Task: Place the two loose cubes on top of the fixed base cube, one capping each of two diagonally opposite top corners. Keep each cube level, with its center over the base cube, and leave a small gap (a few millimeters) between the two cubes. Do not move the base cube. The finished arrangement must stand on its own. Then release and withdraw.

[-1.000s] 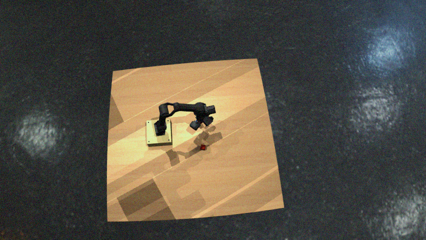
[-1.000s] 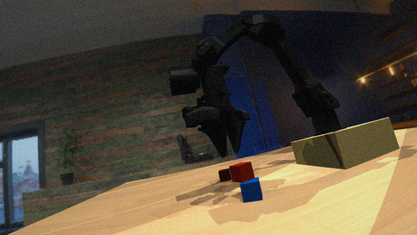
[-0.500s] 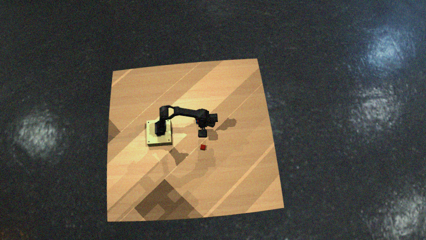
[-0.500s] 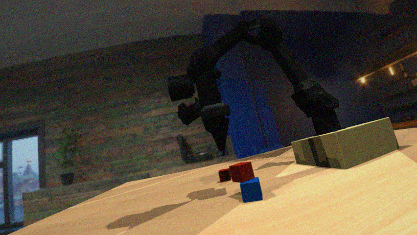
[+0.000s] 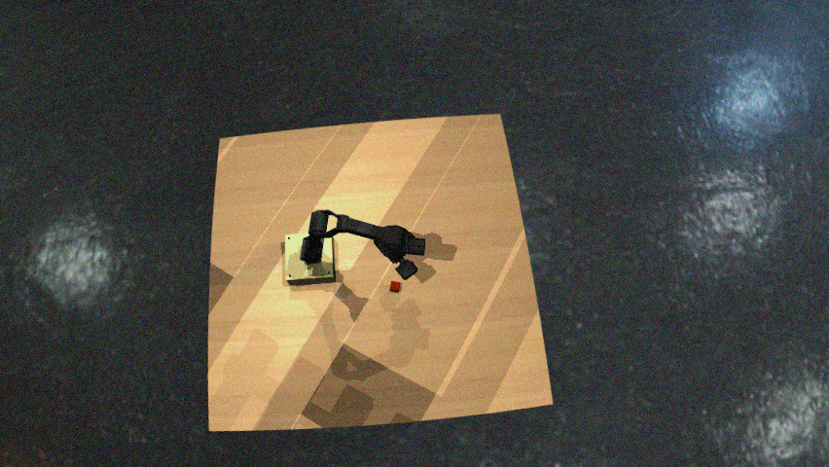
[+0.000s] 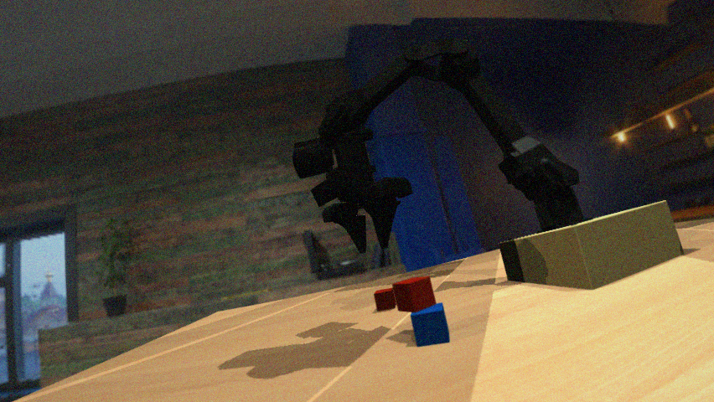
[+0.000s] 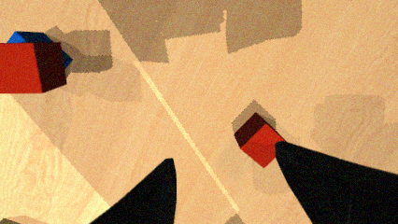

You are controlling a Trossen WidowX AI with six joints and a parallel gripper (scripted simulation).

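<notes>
Now: gripper tip 20 mm past the blue cube, 160 mm to the right of it and 90 mm above it.
</notes>
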